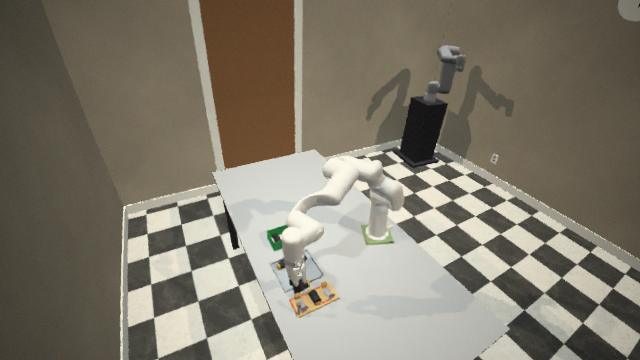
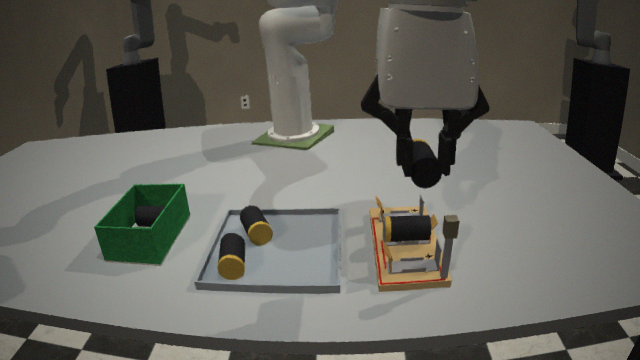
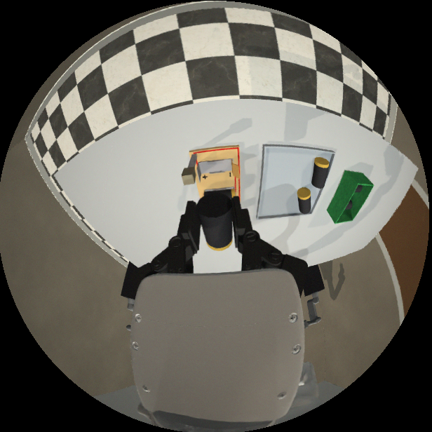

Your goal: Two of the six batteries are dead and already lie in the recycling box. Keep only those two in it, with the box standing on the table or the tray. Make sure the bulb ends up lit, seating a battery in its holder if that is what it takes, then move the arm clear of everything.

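Frame: origin at the arm's base, x ahead, y left, z up, level; millimetres.
Where they show: gripper, fingertip midpoint: (image 1: 295, 287) (image 2: 425, 171); arm's base, link origin: (image 1: 376, 232) (image 2: 293, 132).
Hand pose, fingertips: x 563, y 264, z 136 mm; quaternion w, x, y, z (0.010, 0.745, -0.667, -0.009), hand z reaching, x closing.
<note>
Things, the pixels of their top centre, and the offset from my fingertips. "spot": a spot on its surface instead. Level surfaces: height alone.
- black battery, top centre: (image 2: 422, 147) 23 mm back, 2 mm right, 18 mm up
- post, surface spot: (image 2: 451, 226) spot: 7 mm ahead, 34 mm left, 62 mm down
- tray, top centre: (image 2: 274, 242) (image 1: 296, 268) 68 mm back, 190 mm right, 136 mm down
- green box, top centre: (image 2: 141, 204) (image 1: 283, 232) 69 mm back, 400 mm right, 88 mm down
- grey table, surface height: 148 mm down
My gripper (image 1: 300, 286) (image 2: 426, 167) (image 3: 214, 208) is shut on a black battery (image 2: 425, 159) (image 3: 217, 227), held tilted above the rear of the wooden holder board (image 2: 417, 286) (image 3: 217, 178). Another battery (image 1: 314, 297) (image 2: 410, 228) lies across the board's middle holder; the front holder is empty, and the rear one looks empty. The block on a post (image 2: 451, 226) (image 3: 188, 176), perhaps the bulb, looks dull and unlit. Two batteries (image 2: 231, 255) (image 2: 256, 225) lie in the tray (image 2: 300, 260) (image 3: 280, 185). The green box (image 2: 130, 245) (image 3: 345, 195) holds two dark batteries (image 3: 358, 188) (image 3: 349, 204).
The tray stands between the green box and the board on the grey table (image 1: 380, 290). The arm's base stands on a green plate (image 1: 378, 241) (image 2: 305, 145) behind them. Upright metal clips and the post rise from the board. Another robot stands on a black pedestal (image 1: 424, 132) beyond the table.
</note>
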